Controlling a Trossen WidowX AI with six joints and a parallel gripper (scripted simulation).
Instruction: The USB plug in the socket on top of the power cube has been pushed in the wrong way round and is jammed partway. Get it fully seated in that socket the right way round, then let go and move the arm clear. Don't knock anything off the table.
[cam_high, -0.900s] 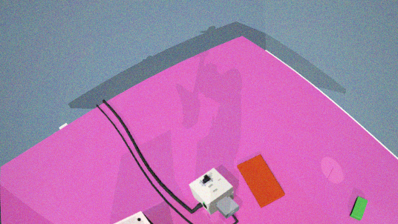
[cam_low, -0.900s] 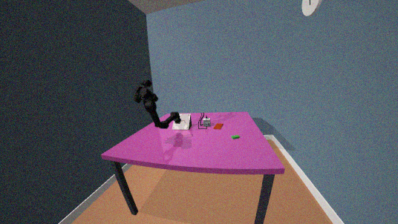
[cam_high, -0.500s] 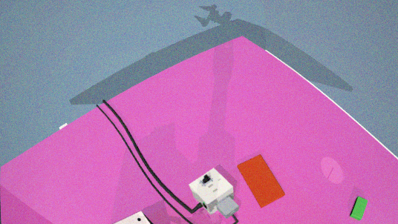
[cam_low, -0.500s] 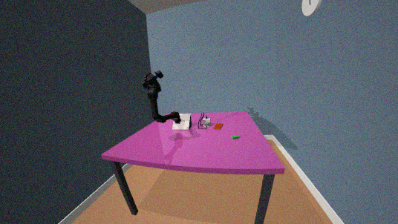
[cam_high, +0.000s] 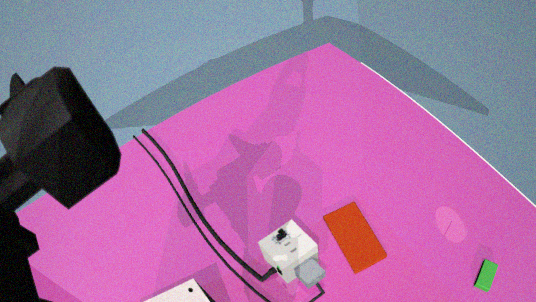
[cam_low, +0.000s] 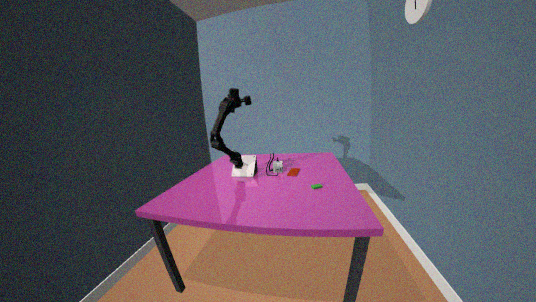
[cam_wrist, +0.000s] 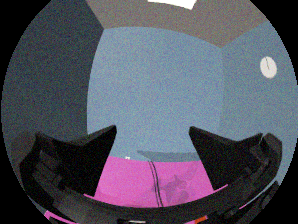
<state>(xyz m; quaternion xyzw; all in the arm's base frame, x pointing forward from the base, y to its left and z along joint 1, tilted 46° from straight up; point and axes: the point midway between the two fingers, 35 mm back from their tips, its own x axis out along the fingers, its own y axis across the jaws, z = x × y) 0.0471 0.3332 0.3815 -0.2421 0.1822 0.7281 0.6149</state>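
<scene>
Now: the dark USB plug 220 mm ahead of my gripper tip, 120 mm to the left of it and 490 mm below it. The rest, counted from my gripper tip: small green block 540 mm ahead, 190 mm to the right, 580 mm below; flat orange-red block 360 mm ahead, 80 mm to the left, 580 mm below.
</scene>
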